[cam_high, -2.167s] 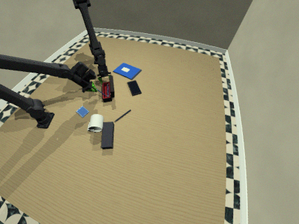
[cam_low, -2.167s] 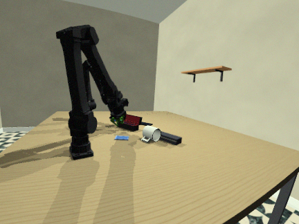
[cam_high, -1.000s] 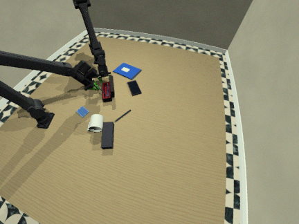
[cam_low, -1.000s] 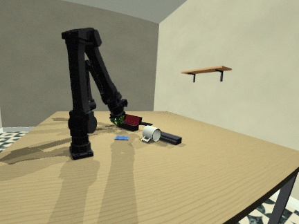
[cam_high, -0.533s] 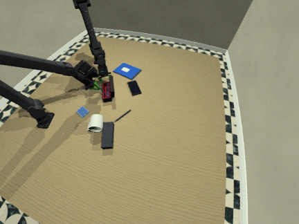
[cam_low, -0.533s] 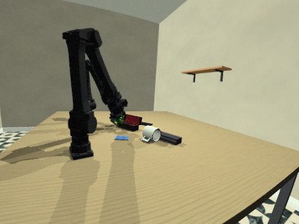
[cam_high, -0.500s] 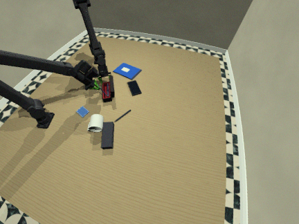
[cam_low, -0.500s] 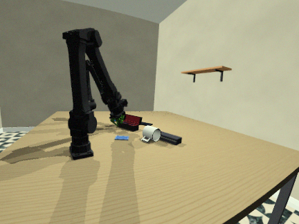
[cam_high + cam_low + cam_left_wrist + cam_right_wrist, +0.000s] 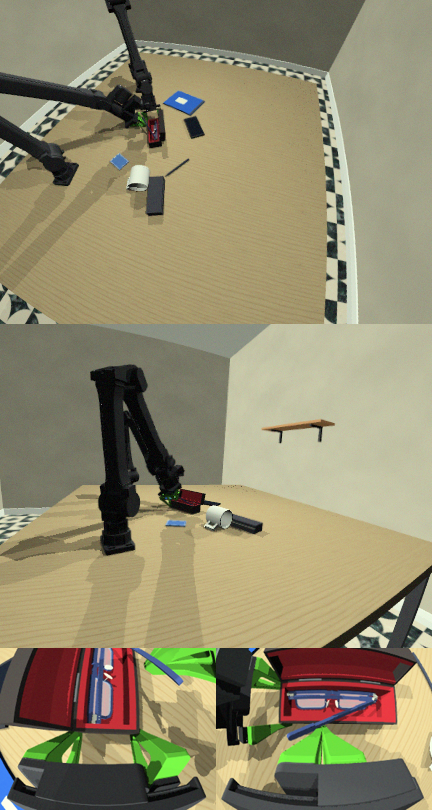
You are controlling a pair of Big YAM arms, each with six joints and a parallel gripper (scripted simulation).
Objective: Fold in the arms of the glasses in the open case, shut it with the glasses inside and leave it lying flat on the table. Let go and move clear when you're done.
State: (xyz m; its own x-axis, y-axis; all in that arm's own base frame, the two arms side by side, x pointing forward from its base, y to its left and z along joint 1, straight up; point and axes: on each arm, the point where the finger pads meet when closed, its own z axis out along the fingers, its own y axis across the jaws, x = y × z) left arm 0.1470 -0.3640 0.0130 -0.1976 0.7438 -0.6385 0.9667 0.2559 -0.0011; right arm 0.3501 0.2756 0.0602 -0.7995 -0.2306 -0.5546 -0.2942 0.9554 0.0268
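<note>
The glasses case is 70 mm ahead of my right hand, 20 mm to the left of it and 20 mm below it.
</note>
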